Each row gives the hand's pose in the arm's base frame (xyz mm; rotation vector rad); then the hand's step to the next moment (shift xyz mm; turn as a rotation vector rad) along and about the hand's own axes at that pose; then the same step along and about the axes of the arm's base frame.
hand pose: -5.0 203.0 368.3 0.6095 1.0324 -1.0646
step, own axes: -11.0 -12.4 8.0 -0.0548 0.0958 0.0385
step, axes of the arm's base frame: -9.6 -7.0 14.1 0.0961 0.0288 0.0599
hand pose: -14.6 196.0 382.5 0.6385 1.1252 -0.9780
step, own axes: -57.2 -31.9 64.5 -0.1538 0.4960 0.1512
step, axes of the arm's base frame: -6.2 -50.2 76.8 0.4909 0.1482 0.1719
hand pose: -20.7 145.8 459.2 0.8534 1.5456 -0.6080
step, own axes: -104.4 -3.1 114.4 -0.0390 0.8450 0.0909
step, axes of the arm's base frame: 68.4 -110.2 84.7 0.7315 0.4229 0.0993
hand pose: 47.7 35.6 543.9 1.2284 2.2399 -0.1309
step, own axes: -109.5 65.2 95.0 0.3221 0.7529 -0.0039
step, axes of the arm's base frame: 138.7 -77.0 -9.2 0.4678 0.6715 -0.0294
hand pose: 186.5 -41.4 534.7 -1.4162 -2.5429 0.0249
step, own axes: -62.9 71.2 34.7 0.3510 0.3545 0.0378
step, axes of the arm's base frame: 84.2 -11.6 -54.8 0.1111 0.4876 -0.0142
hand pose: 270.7 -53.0 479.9 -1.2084 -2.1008 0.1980
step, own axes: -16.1 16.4 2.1 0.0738 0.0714 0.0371
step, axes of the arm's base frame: 15.4 -3.5 -16.8 0.0027 0.1066 -0.0234
